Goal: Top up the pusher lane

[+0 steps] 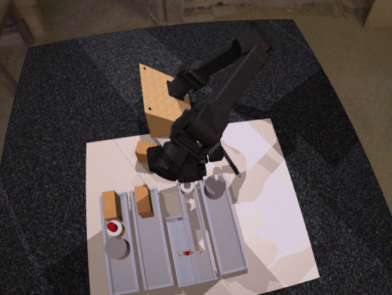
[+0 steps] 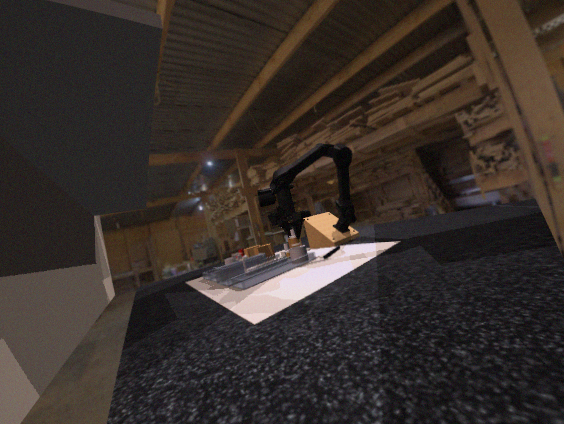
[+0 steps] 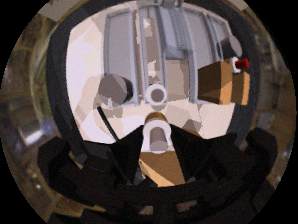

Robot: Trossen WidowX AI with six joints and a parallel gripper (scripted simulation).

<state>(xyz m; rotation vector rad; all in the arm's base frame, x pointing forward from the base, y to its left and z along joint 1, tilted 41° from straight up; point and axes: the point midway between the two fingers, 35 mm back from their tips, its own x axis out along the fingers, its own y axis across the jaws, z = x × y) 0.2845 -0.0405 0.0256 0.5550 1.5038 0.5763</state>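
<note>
The tan cube lies 10 cm to the right of my gripper tip, 8 cm behind it and 4 cm below it. From my gripper tip the other things lie so: black stick: 14 cm to the left, 7 cm below, 4 cm behind; then sprung lane: 19 cm ahead, 5 cm below, 3 cm to the right; then red dot: 23 cm ahead, 4 cm to the right.
</note>
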